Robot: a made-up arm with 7 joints.
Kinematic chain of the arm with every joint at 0, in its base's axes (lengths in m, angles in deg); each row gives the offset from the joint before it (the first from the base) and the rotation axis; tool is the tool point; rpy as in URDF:
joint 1: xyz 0 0 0.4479 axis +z
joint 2: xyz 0 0 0 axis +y
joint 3: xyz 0 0 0.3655 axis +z
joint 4: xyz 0.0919 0 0 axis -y
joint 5: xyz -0.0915 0 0.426 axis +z
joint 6: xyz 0 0 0 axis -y
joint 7: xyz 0.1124 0 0 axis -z
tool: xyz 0 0 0 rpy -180 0 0
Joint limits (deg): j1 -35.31..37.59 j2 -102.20..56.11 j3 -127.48..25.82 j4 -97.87..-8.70 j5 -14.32..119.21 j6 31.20..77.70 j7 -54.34..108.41
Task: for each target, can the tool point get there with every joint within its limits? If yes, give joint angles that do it. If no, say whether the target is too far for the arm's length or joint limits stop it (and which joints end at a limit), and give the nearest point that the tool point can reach.
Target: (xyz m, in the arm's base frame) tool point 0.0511 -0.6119 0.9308
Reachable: yes | joints -9.20 15.42 -95.95 -86.67 103.79 45.74 -24.11
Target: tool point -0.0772 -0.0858 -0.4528
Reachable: no: joint limits stop it (at a limit: joint 2, joint 3, joint 4, joint 5, joint 6) | nearest point -0.3264 -0.3628 0.0268 | short by 0.607 m
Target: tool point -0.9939 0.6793 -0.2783
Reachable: no: too far | nearest point -0.7819 0.3616 0.1341 | short by 0.562 m
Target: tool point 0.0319 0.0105 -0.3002
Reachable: no: joint limits stop it (at a limit: joint 1, joint 2, joint 3, joint 4, joint 5, joint 6) | nearest point 0.0987 -0.4780 0.0268 | short by 0.592 m
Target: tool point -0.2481 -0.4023 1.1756
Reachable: yes | joints -17.59 -2.59 -99.82 -49.28 -2.52 59.17 48.69
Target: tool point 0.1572 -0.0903 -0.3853
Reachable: no: joint limits stop it (at a limit: joint 1, joint 2, joint 3, joint 4, joint 5, joint 6) | nearest point 0.0987 -0.4780 0.0268 | short by 0.569 m
